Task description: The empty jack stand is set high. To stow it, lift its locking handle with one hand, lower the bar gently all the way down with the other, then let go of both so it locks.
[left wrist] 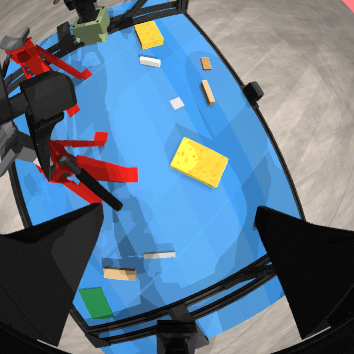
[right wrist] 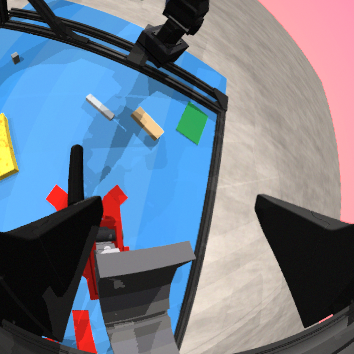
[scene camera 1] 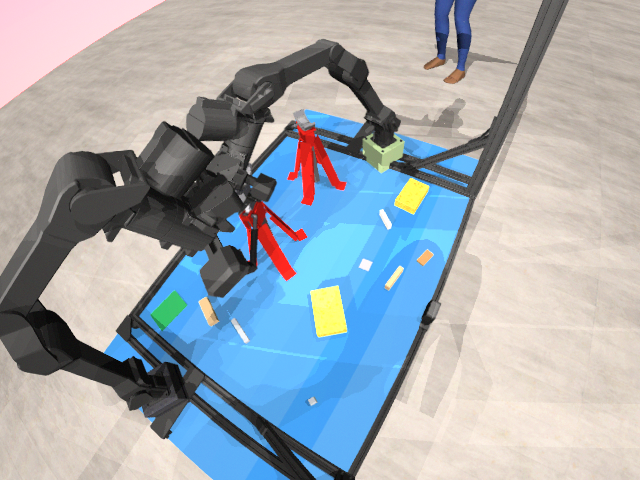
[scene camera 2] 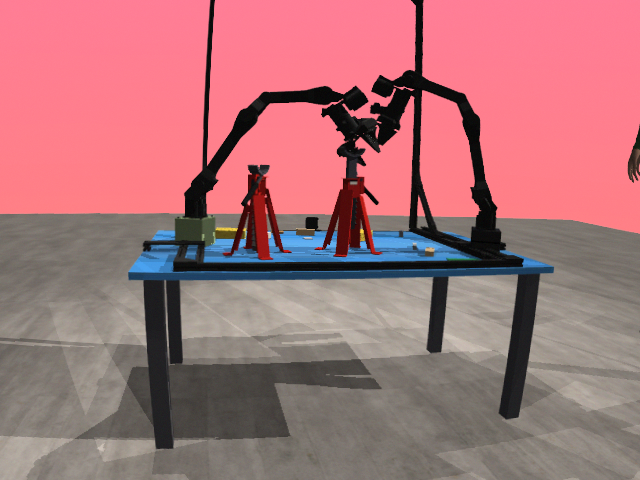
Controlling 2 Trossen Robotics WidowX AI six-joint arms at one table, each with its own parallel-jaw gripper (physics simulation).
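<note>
The high-set red jack stand (scene camera 1: 273, 248) (scene camera 2: 361, 204) (left wrist: 107, 168) (right wrist: 115, 220) stands upright; its grey bar (scene camera 2: 352, 167) sticks up, with the saddle (right wrist: 145, 285) (left wrist: 15, 150) on top. Its black locking handle (scene camera 1: 253, 240) (scene camera 2: 371, 195) (left wrist: 92, 185) (right wrist: 76, 167) slants down and outward. My right gripper (scene camera 2: 370, 156) (right wrist: 180, 203) is open and empty, tilted at saddle height; the saddle shows between its fingers, nearer one of them. Contact cannot be told. My left gripper (scene camera 2: 383, 143) (left wrist: 181, 213) is open and empty, above the handle side. The gripper bodies hide part of the stand in scene camera 1.
A second, lower red jack stand (scene camera 1: 308, 165) (scene camera 2: 260, 219) (left wrist: 29, 59) stands nearby. Two yellow sponges (scene camera 1: 328, 311) (scene camera 1: 412, 195), a green sheet (scene camera 1: 169, 310) and several small blocks lie on the blue table. A black frame (scene camera 2: 330, 266) borders it. The wrists are close together.
</note>
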